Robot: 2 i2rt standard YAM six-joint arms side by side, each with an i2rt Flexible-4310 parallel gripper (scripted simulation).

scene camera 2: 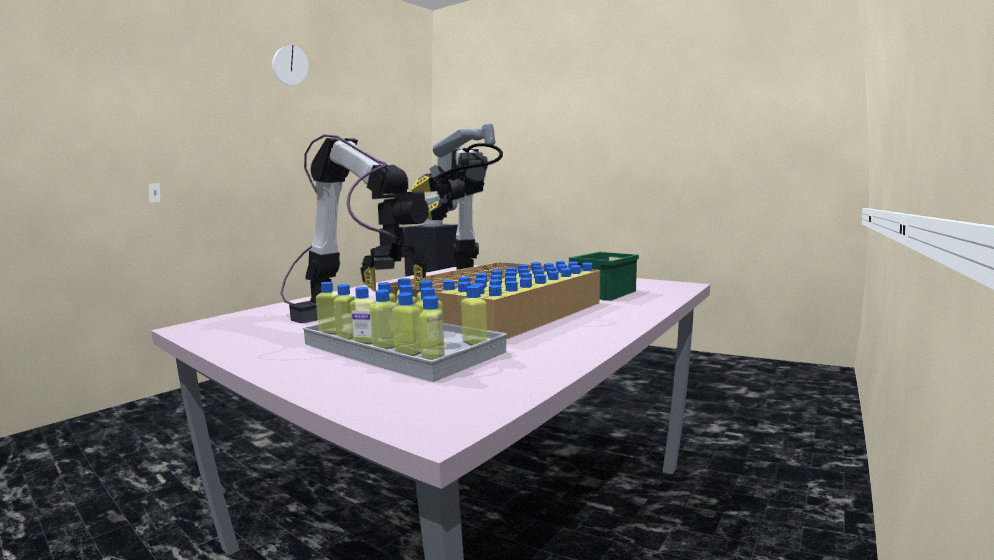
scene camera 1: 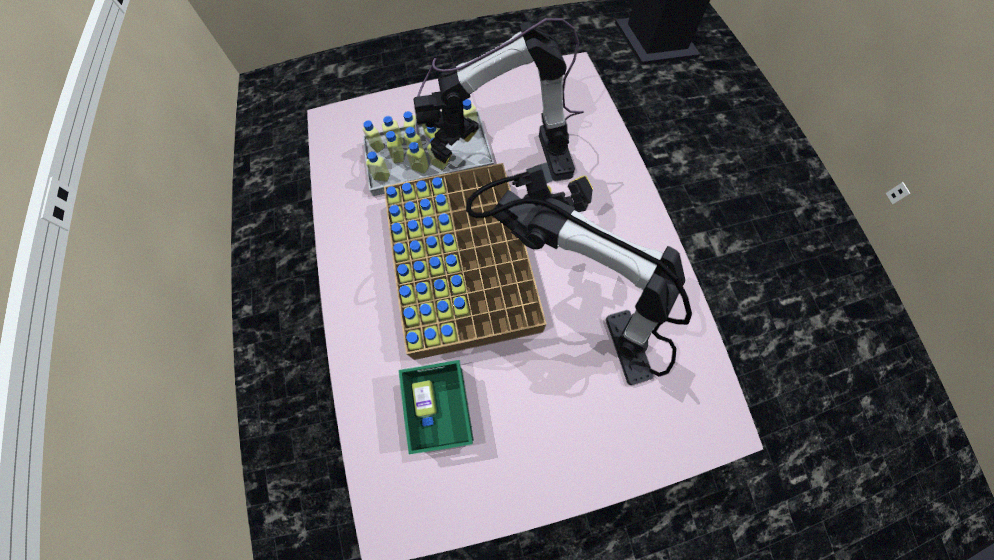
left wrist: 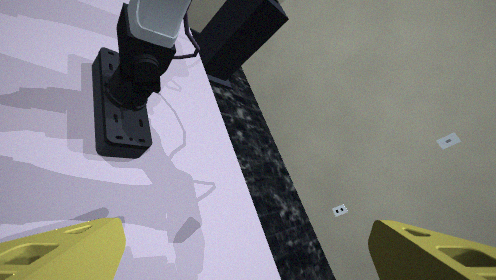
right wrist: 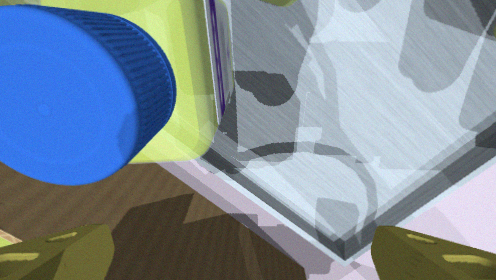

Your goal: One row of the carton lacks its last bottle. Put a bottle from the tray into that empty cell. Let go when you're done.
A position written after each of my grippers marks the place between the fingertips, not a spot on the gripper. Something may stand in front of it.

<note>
In view: my left gripper [scene camera 2: 415, 201], my right gripper [scene camera 1: 456, 150] and a carton [scene camera 2: 514, 314].
The carton is seen too in the right wrist view [right wrist: 154, 218]. My left gripper is seen too in the left wrist view [left wrist: 248, 230]. My right gripper shows as well in the right wrist view [right wrist: 243, 236]. The left wrist view does not show the carton: it is out of frame.
</note>
